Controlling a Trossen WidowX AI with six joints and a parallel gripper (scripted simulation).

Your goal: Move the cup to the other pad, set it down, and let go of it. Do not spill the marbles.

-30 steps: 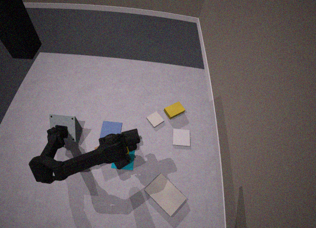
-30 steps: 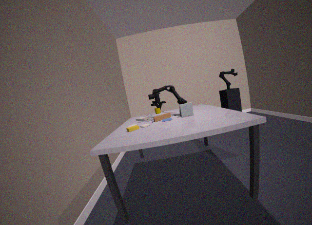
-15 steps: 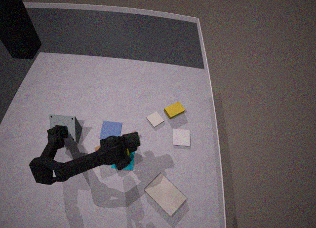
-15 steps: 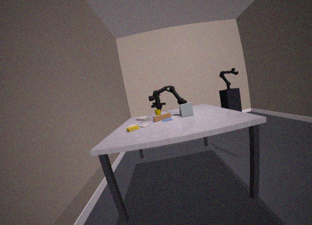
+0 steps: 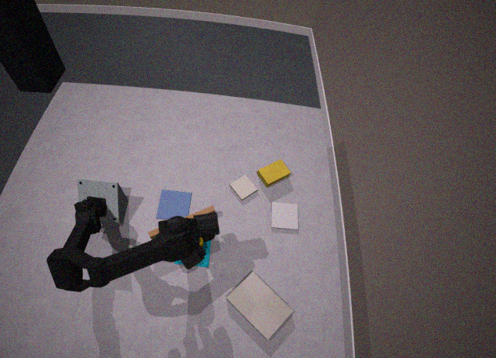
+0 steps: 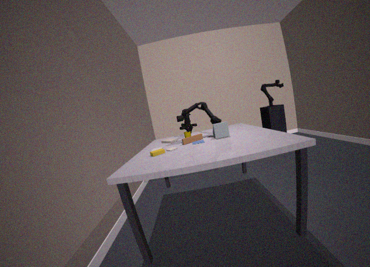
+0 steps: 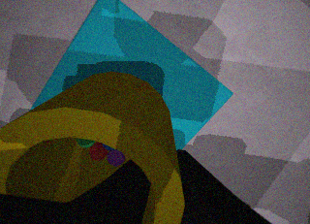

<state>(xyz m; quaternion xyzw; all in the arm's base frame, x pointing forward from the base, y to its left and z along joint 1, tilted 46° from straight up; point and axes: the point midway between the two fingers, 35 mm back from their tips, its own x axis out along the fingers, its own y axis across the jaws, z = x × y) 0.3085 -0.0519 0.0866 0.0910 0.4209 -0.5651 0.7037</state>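
My gripper tip is now 20 mm short of the teal pad, 10 mm to the right of it and 70 mm above it. Round my gripper tip: wooden bar: 20 mm behind, 90 mm to the left, 50 mm below; then beige slab: 250 mm ahead, 160 mm to the right, 50 mm below; then yellow block: 300 mm ahead, 330 mm to the left, 50 mm below.
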